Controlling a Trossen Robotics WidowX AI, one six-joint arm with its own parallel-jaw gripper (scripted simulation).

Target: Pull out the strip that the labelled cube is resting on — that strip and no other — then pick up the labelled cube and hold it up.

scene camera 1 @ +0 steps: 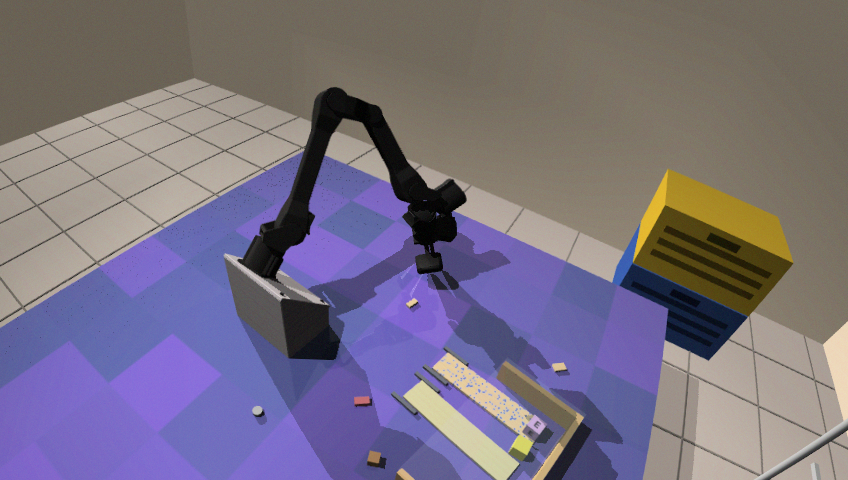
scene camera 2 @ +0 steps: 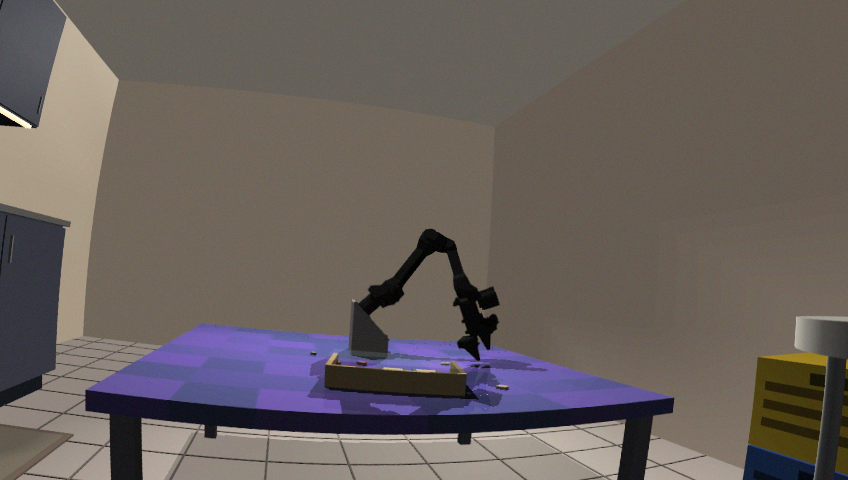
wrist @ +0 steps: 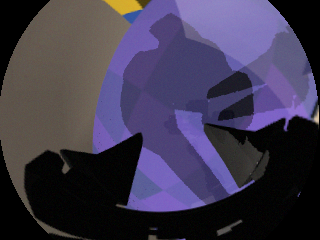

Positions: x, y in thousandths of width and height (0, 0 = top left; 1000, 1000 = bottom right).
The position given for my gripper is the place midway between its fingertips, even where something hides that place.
My gripper shows in scene camera 1 (502, 524), in scene camera 2 (570, 741) and in the wrist view (542, 548).
